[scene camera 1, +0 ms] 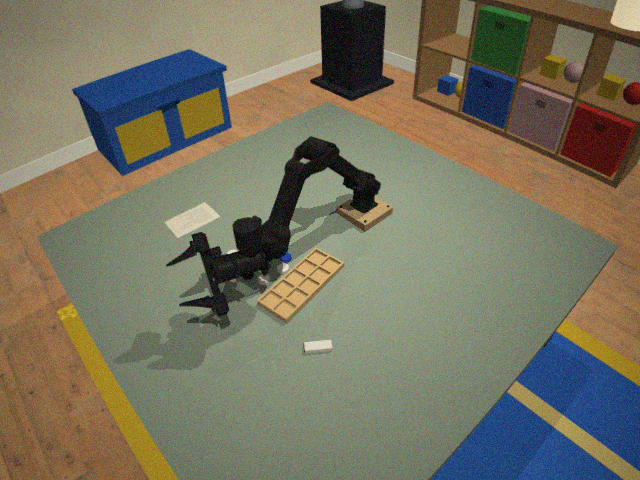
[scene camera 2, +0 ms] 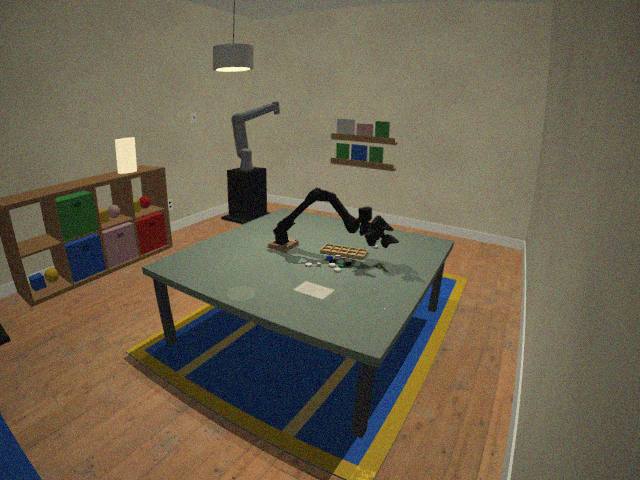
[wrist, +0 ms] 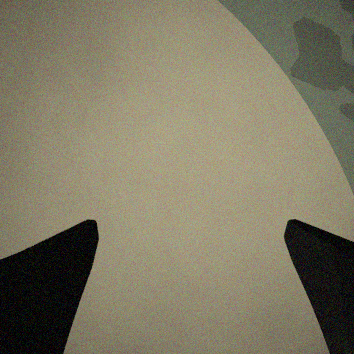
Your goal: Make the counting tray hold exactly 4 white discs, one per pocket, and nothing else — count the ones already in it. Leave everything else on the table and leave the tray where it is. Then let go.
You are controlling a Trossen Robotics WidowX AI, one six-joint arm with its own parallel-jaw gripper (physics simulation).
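Observation:
My gripper (scene camera 1: 173, 284) (scene camera 2: 394, 234) (wrist: 195, 231) is open and empty, above the table and pointing away from the arm's base. The wooden counting tray (scene camera 1: 315, 292) (scene camera 2: 343, 254) lies flat; its ten pockets look empty in scene camera 1. Beside it a blue disc (scene camera 1: 285, 256) (scene camera 2: 329, 257) and a white disc (scene camera 1: 284, 267) show under the arm. In scene camera 2, more white discs (scene camera 2: 308, 264) (scene camera 2: 337, 269), a green disc (scene camera 2: 341, 265) and a black disc (scene camera 2: 347, 263) lie by the tray. The arm hides part of the group in scene camera 1.
A white block (scene camera 1: 317, 346) (scene camera 2: 376, 246) lies beyond the tray's end. A pale sheet (scene camera 1: 192, 219) (scene camera 2: 313, 289) lies flat on the table. The arm stands on a wooden base (scene camera 1: 374, 214). A large pale surface (wrist: 190, 125) with a curved edge fills most of the wrist view; I cannot tell what it is.

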